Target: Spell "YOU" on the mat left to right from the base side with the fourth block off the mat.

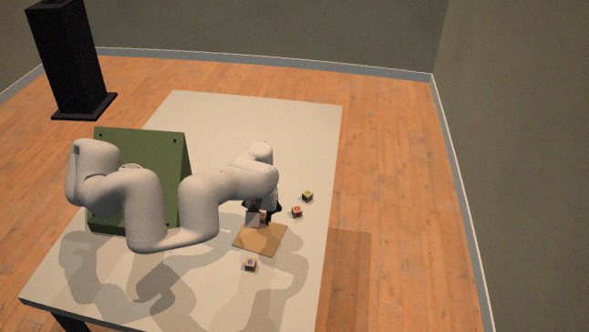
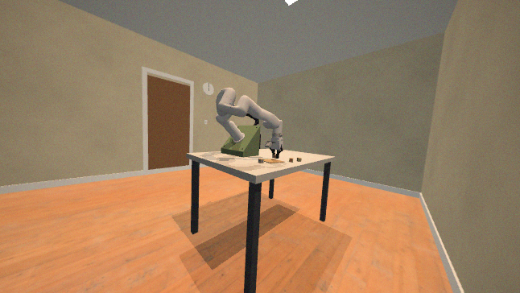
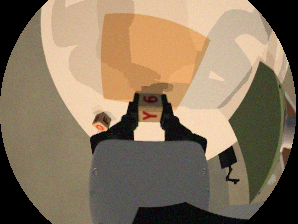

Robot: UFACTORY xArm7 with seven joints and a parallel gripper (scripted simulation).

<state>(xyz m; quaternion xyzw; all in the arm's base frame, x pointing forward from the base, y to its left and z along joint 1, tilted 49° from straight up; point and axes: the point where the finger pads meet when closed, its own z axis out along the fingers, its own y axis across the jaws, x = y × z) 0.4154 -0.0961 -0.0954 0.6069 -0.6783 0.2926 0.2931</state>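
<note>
The tan mat lies 50 mm to the right of my hand and 40 mm below it. Also, from my hand: red block 110 mm ahead, 60 mm to the left, 20 mm below.
</note>
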